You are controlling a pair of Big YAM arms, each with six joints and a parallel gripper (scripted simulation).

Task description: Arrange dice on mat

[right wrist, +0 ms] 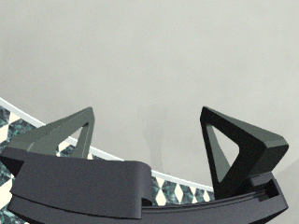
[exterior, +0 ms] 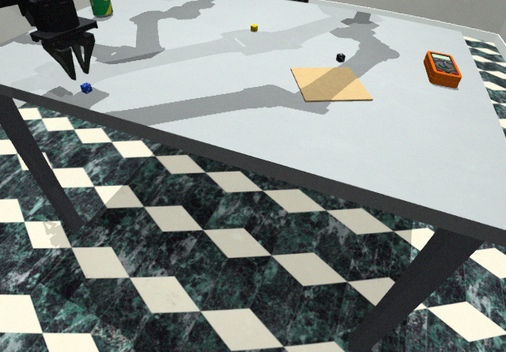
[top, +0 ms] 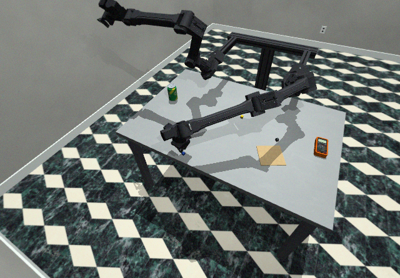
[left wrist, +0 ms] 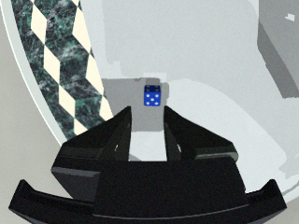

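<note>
Right now my left hand is 40 mm above the blue die. Also, from my left hand: tan mat 480 mm to the left, 180 mm behind, 40 mm below; then black die 490 mm to the left, 310 mm behind, 40 mm below; then yellow die 440 mm behind, 240 mm to the left, 40 mm below.
</note>
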